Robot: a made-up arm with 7 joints. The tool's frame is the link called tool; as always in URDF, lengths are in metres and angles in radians.
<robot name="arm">
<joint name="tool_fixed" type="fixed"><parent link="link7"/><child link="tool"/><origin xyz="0 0 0" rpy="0 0 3.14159"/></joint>
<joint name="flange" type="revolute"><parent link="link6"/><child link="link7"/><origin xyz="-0.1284 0.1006 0" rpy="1.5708 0 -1.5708"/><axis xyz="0 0 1"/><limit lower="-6.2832" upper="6.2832"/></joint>
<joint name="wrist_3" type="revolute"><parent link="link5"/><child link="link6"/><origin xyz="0 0 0" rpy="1.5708 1.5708 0"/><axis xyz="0 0 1"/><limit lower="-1.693" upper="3.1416"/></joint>
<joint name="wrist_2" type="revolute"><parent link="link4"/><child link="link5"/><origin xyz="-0.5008 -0.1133 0" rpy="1.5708 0 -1.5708"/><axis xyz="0 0 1"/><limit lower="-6.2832" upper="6.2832"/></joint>
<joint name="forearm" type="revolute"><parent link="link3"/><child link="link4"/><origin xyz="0 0.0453 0" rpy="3.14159 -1.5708 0"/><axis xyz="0 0 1"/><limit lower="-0.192" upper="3.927"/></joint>
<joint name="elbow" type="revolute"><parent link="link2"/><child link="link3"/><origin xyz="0 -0.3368 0" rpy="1.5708 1.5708 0"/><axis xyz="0 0 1"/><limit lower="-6.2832" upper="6.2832"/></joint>
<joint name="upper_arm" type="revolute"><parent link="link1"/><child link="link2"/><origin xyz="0 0 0" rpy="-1.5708 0 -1.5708"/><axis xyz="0 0 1"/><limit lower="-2.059" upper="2.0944"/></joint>
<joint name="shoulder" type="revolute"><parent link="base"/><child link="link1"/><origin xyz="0 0 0.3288" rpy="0 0 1.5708"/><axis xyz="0 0 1"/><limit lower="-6.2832" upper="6.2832"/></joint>
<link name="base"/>
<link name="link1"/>
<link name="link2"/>
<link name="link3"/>
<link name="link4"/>
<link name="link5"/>
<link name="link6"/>
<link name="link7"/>
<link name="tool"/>
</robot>
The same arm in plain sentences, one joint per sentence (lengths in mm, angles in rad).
The arm has seven revolute joints in a row. What follows holds with every joint at zero, and every direction is one of the base frame's. Joint 1 is mounted 328.8 mm along +z from the base frame's origin and turns about +z, from -6.2832 to 6.2832 rad. Joint 2 is mounted at the same point as joint 1 and turns about +y, from -2.059 to 2.0944 rad. Joint 3 is mounted 336.8 mm along +z from joint 2 and turns about +z, from -6.2832 to 6.2832 rad. Joint 4 is mounted 45.3 mm along +x from joint 3 and turns about -y, from -0.192 to 3.927 rad. Joint 5 is mounted 113.3 mm along +x and 500.8 mm along -z from joint 4 and turns about -z, from -6.2832 to 6.2832 rad. Joint 6 is mounted at the same point as joint 5 and turns about +y, from -1.693 to 3.1416 rad. Joint 7 is mounted 100.6 mm along +x and 128.4 mm along -z from joint 6 and turns about -z, from -6.2832 to 6.2832 rad. The tool frame, which is the frame that the pose is given for, is mounted at the same point as joint 7; its axes are the base frame's turned by roll 3.1416, pitch 0 and yaw 0 rad (as in URDF: about the fixed x, then y, then z).
